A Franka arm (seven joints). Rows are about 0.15 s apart.
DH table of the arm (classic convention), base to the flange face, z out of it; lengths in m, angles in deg. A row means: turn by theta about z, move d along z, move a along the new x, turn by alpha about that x. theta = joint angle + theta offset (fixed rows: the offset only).
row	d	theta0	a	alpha
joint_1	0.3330	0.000	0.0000	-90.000
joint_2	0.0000	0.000	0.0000	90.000
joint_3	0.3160	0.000	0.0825	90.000
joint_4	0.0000	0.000	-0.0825	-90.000
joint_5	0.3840	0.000	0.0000	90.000
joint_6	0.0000	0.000	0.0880	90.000
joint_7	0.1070	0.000	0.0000	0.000
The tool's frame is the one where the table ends.
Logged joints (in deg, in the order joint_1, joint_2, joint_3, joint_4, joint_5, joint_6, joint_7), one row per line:
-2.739 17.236 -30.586 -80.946 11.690 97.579 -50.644
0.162 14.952 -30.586 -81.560 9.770 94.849 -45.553
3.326 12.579 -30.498 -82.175 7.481 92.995 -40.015
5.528 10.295 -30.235 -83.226 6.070 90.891 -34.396
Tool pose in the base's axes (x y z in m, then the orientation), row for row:
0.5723 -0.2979 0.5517 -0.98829 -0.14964 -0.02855 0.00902
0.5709 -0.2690 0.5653 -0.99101 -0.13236 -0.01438 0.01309
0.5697 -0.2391 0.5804 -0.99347 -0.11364 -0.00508 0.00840
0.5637 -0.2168 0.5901 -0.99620 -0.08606 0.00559 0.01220
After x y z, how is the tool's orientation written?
As a quaternion, x y z w.
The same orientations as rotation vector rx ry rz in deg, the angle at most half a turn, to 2 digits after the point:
-176.88 -26.78 -5.11
-176.91 -23.63 -2.57
-177.88 -20.35 -0.91
-177.94 -15.37 1.00

